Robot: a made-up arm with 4 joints.
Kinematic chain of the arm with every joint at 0, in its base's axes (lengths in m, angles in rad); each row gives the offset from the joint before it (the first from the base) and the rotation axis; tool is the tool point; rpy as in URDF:
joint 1: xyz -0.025 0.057 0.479 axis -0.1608 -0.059 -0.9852
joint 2: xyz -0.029 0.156 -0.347 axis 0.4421 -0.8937 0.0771
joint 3: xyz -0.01 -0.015 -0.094 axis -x
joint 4: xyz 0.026 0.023 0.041 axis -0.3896 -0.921 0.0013
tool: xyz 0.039 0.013 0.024 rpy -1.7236 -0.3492 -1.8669
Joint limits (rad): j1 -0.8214..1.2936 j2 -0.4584..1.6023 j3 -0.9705..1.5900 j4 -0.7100..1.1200
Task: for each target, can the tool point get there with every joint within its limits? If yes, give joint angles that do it. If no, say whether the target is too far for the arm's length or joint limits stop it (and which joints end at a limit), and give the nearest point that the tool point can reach.
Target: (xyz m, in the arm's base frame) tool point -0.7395 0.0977 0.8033
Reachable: no: too far | nearest point -0.2216 0.2476 0.2275 | short by 0.789 m
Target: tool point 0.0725 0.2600 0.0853
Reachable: yes | joints 0.2418 0.4365 0.8611 0.2708
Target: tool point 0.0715 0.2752 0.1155
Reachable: yes | joints 0.2705 0.8338 0.8367 0.8101
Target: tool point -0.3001 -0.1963 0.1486
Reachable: no: joint limits stop it (at a limit: joint 1, joint 2, joint 3, joint 4) | nearest point -0.1414 0.1518 0.1459 | short by 0.383 m
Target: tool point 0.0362 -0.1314 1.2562
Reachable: no: too far | nearest point 0.1931 -0.0101 0.1974 | short by 1.077 m
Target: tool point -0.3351 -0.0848 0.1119
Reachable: no: joint limits stop it (at a limit: joint 1, joint 2, joint 3, joint 4) | nearest point -0.2560 0.1843 0.0099 | short by 0.298 m
